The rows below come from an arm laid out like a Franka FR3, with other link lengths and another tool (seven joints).
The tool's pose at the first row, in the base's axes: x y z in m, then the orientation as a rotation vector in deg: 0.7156, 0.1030, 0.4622, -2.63, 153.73, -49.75
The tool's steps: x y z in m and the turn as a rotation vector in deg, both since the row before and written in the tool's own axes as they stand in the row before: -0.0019, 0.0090, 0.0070, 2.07, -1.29, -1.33; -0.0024, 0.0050, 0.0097, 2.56, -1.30, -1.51; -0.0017, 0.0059, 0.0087, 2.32, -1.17, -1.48; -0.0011, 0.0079, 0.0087, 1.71, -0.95, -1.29; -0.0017, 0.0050, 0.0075, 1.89, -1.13, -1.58; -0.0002, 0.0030, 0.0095, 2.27, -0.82, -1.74; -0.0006, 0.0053, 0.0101, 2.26, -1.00, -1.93; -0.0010, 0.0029, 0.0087, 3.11, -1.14, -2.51; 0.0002, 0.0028, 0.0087, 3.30, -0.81, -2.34; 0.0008, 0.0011, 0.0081, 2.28, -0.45, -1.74; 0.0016, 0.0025, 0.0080, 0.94, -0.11, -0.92
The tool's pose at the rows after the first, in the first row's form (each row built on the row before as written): 0.7202, 0.1066, 0.4522, -4.48, 151.85, -52.57; 0.7259, 0.1052, 0.4427, -6.44, 149.68, -56.04; 0.7308, 0.1046, 0.4333, -8.34, 147.66, -59.17; 0.7353, 0.1050, 0.4224, -10.03, 146.08, -61.48; 0.7399, 0.1040, 0.4145, -12.13, 144.23, -64.02; 0.7439, 0.0996, 0.4065, -14.16, 142.37, -67.16; 0.7486, 0.0960, 0.3967, -16.51, 140.31, -70.25; 0.7532, 0.0918, 0.3899, -19.41, 137.51, -74.45; 0.7568, 0.0867, 0.3832, -21.83, 134.66, -78.86; 0.7598, 0.0807, 0.3785, -23.57, 132.70, -81.97; 0.7620, 0.0748, 0.3727, -24.49, 131.95, -83.37
